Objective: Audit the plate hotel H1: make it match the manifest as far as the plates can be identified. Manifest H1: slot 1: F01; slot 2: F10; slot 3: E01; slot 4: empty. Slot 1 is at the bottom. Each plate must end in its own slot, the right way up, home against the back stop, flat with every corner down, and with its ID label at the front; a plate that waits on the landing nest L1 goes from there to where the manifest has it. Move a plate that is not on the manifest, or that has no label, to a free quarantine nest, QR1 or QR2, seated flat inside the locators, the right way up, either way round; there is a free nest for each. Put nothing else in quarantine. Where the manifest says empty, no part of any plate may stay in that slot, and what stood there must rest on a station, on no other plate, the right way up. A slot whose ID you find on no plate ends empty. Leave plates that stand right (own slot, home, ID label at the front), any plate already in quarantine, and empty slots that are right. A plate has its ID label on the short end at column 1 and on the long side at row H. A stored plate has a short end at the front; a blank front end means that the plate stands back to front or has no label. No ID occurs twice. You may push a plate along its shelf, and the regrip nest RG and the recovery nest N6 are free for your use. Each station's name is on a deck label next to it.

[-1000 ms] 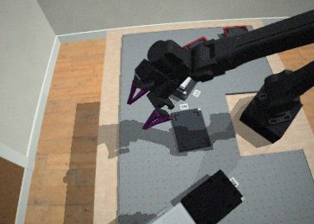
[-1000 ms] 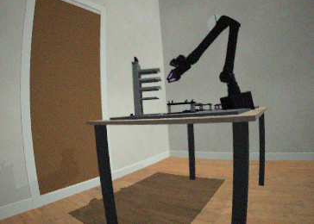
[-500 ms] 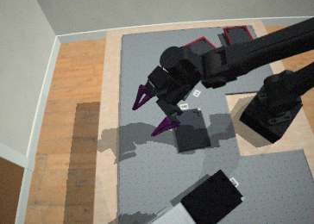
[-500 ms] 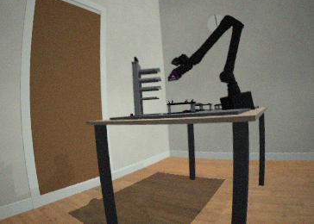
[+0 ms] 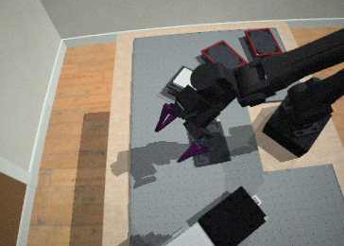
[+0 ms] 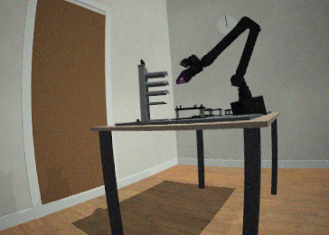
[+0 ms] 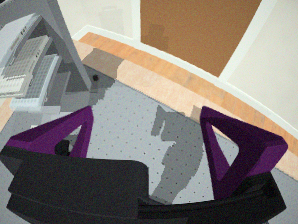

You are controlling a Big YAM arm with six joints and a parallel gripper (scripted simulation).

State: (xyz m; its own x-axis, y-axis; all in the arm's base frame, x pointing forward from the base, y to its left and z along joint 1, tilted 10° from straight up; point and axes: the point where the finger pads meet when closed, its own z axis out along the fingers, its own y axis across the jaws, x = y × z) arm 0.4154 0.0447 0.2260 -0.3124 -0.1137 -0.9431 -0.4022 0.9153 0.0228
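Now: the pale plate 10 mm ahead of my hand, 250 mm to the left of it and 10 mm above it. Round my hand: plate hotel: 80 mm ahead, 290 mm to the left, 100 mm below; L1 label: 210 mm behind, 250 mm to the right, 250 mm below; black nest: 140 mm behind, 180 mm to the left, 200 mm below.
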